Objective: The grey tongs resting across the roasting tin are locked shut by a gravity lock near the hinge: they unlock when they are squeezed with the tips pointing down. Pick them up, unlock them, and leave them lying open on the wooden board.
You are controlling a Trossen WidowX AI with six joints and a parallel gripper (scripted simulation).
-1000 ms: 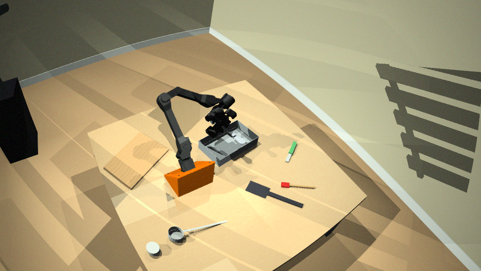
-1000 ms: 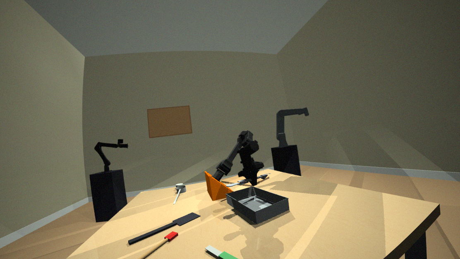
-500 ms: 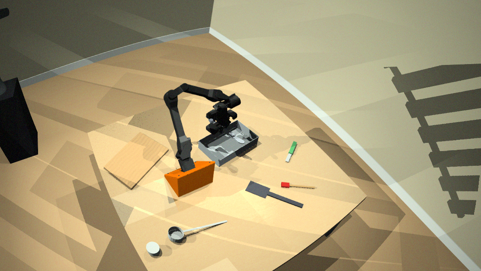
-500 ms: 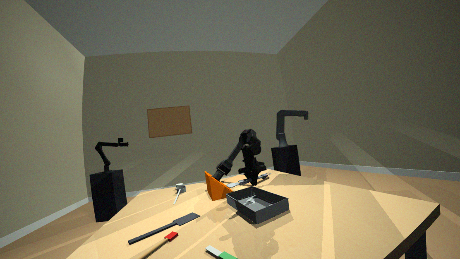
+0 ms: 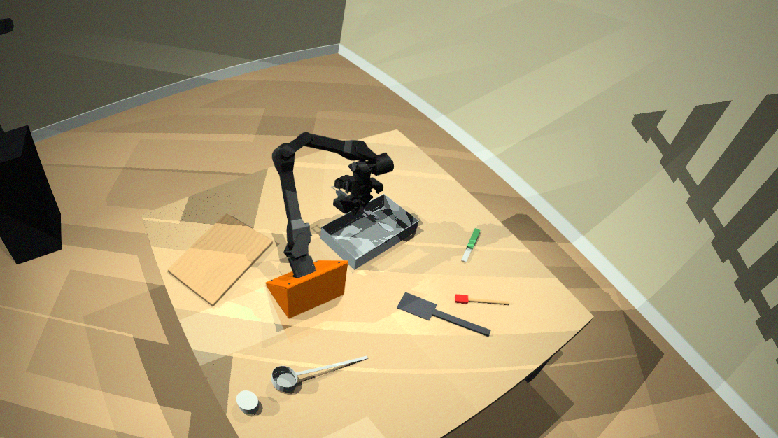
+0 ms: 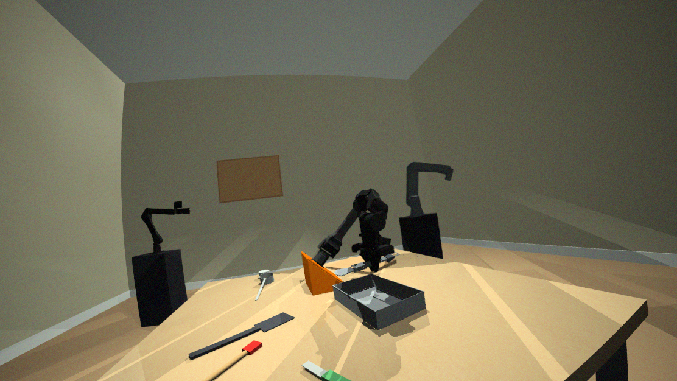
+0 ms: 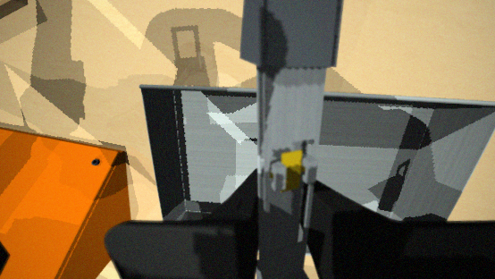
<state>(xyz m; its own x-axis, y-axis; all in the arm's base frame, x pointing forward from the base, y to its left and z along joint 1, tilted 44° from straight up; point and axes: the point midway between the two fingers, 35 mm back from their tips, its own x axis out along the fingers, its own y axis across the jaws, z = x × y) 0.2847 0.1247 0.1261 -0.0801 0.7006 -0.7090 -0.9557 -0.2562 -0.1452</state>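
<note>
The grey roasting tin lies 7 cm below my gripper tip, 5 cm ahead of it and 3 cm to the right of it. Also, from my gripper tip: green-handled tool: 35 cm ahead, 24 cm to the right, 9 cm below; then black spatula: 44 cm to the right, 10 cm below, 7 cm ahead; then yellow lock piece: 4 cm above, 2 cm to the left, 1 cm behind.
</note>
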